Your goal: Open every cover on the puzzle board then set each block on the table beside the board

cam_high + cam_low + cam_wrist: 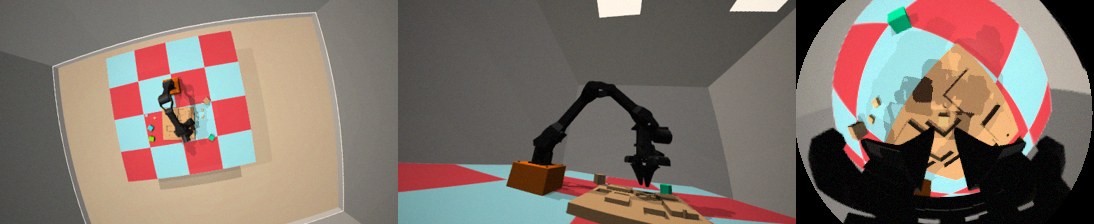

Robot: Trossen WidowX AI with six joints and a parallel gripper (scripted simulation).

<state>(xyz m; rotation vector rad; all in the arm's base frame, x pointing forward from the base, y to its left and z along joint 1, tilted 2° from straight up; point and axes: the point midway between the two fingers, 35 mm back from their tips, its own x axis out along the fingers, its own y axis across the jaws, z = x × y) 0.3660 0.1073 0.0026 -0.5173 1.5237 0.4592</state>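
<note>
Now: the tan puzzle board 50 mm to the right of my gripper tip, 30 mm below it and 10 mm behind it. The rest, counted from my gripper tip: brown block (210 mm behind, 200 mm to the left, 30 mm below); then cyan block (340 mm to the right, 40 mm below); then bright green block (330 mm to the right, 110 mm ahead, 40 mm below).
</note>
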